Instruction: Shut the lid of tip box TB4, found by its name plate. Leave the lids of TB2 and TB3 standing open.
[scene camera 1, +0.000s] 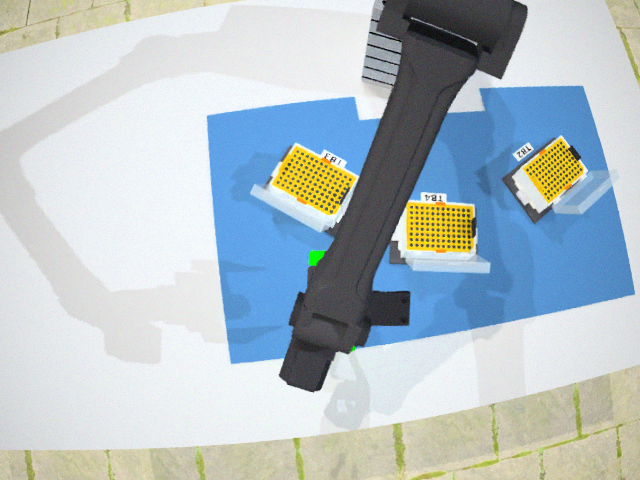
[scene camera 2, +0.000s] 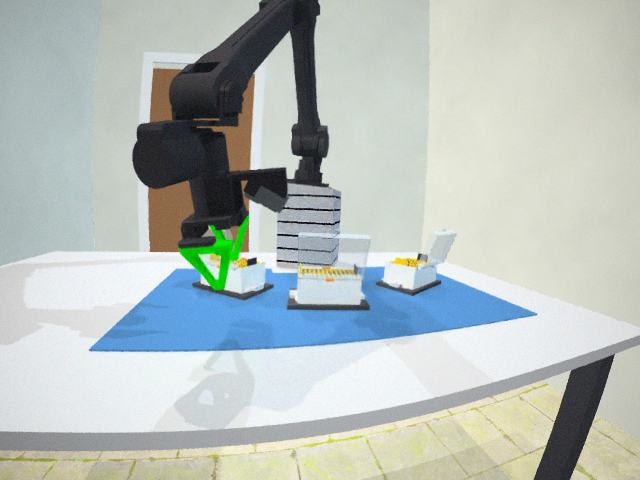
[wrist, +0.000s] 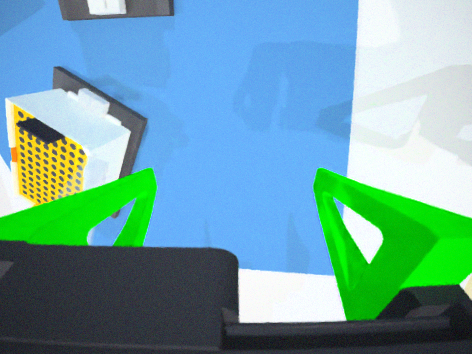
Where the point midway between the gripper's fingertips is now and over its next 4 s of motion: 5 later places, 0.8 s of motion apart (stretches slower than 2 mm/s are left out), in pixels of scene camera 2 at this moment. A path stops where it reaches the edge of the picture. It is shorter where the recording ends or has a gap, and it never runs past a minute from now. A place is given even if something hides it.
My gripper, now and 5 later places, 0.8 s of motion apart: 227, 273; 216, 193; 223, 211; 307, 182; 333, 217; 339, 233
